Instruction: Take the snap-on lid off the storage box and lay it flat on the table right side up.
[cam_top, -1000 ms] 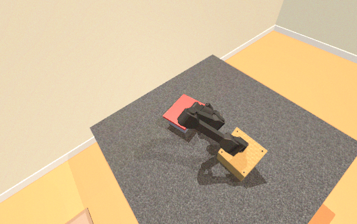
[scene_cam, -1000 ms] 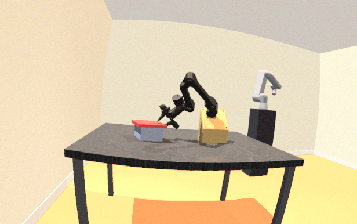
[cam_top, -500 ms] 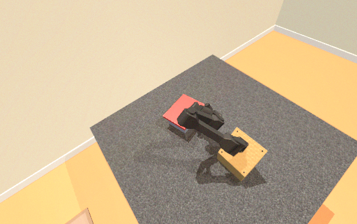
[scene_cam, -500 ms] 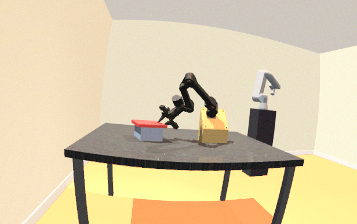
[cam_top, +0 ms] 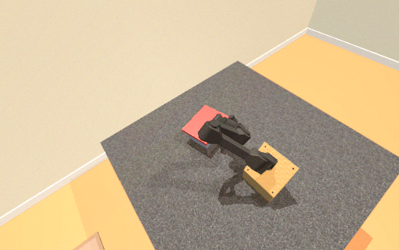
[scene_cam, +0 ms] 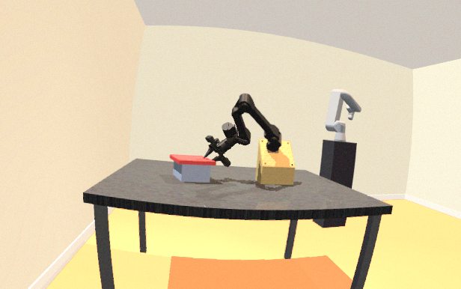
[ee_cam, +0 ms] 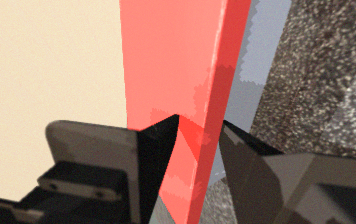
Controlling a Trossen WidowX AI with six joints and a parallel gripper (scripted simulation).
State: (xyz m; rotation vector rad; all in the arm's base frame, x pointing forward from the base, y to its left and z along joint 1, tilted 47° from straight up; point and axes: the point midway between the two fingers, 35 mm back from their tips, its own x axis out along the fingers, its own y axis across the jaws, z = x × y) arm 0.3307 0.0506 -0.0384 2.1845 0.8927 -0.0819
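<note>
Right now my gripper tip is 70 mm short of the red lid, 20 mm to the right of it and 10 mm below it. Round my gripper tip: storage box (70 mm ahead, 20 mm to the left, 40 mm below).
</note>
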